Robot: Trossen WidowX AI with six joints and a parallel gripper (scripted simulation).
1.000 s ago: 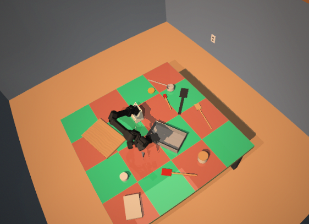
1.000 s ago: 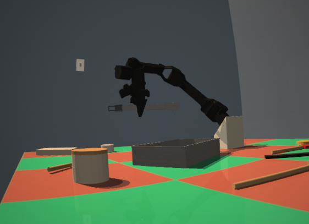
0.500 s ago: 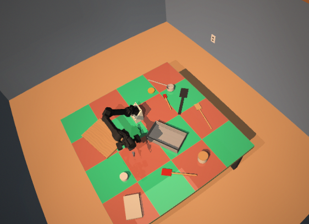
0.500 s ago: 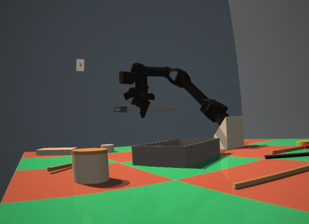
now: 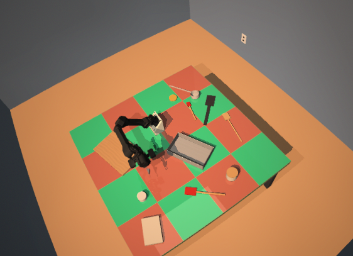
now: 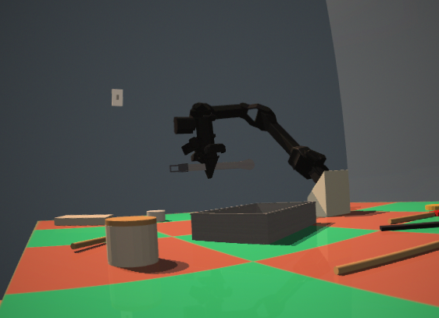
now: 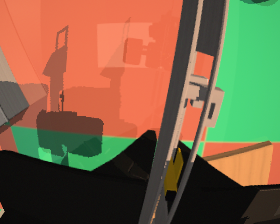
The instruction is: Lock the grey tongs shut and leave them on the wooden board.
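The wooden board lies 28 cm behind my gripper tip, 12 cm to the right of it and 13 cm below it. Also, from my gripper tip: roasting tin 4 cm ahead, 35 cm to the left, 11 cm below; cream cylinder 15 cm ahead, 13 cm to the right, 12 cm below; yellow mark 1 cm ahead, 1 cm to the right, 4 cm above.
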